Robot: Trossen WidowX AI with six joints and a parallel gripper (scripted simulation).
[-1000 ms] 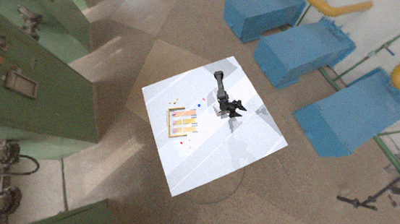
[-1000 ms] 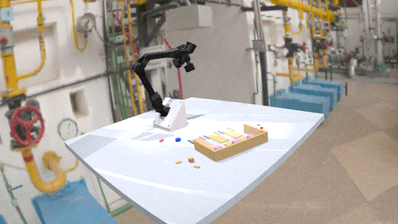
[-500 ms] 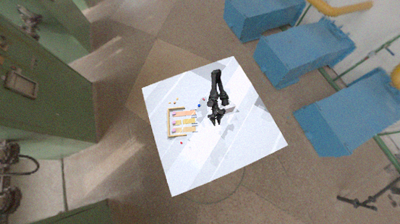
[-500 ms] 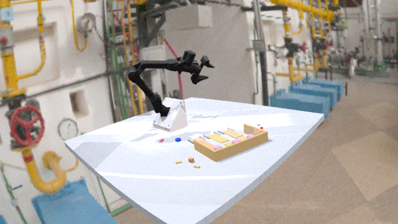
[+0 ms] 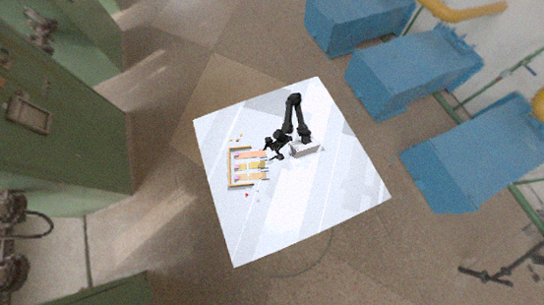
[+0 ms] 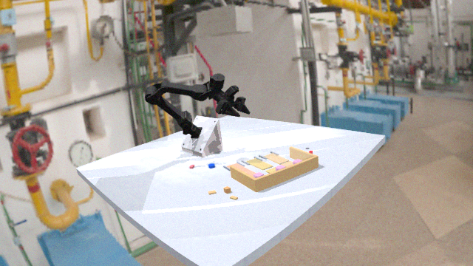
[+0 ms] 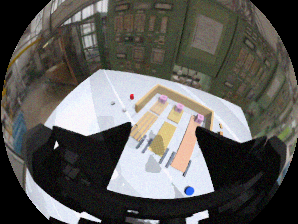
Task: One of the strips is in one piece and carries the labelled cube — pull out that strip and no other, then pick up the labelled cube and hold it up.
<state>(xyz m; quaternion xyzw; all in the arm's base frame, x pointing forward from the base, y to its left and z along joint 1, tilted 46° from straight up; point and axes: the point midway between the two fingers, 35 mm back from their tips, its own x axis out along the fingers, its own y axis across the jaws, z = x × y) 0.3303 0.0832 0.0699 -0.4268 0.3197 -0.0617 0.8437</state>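
Right now my gripper tip is 90 mm past the small blue piece, 160 mm to the left of it and 210 mm above it. From my gripper tip the other things lie so: pink piece: 180 mm behind, 210 mm to the right, 210 mm below.
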